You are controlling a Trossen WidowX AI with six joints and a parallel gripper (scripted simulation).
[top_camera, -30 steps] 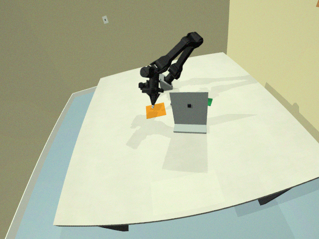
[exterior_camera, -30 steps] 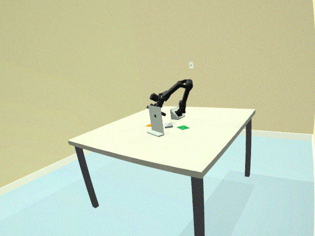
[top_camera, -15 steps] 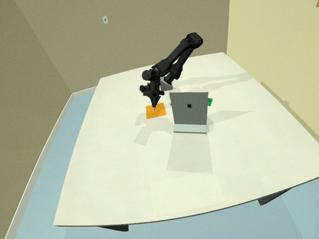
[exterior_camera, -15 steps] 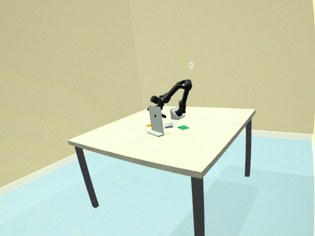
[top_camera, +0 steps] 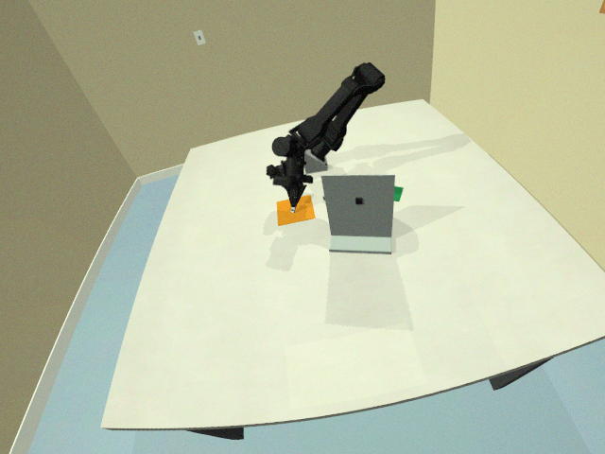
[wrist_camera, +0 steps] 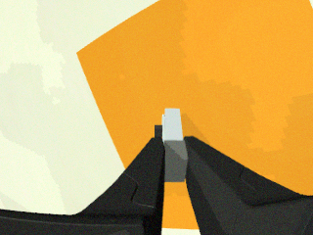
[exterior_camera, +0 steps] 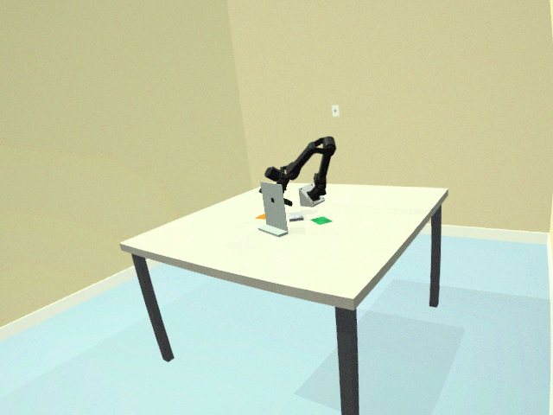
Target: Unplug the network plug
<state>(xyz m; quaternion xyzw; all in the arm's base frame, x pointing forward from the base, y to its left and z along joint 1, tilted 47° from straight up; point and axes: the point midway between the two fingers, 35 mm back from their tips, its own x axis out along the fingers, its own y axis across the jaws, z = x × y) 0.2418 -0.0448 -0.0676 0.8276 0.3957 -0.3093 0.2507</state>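
My gripper tip is right at the network plug. From my gripper tip the other things lie so: orange square: 10 mm behind, 20 mm below; then green square: 40 mm behind, 310 mm to the left, 20 mm below; then grey upright panel: 160 mm ahead, 200 mm to the left, 80 mm above.
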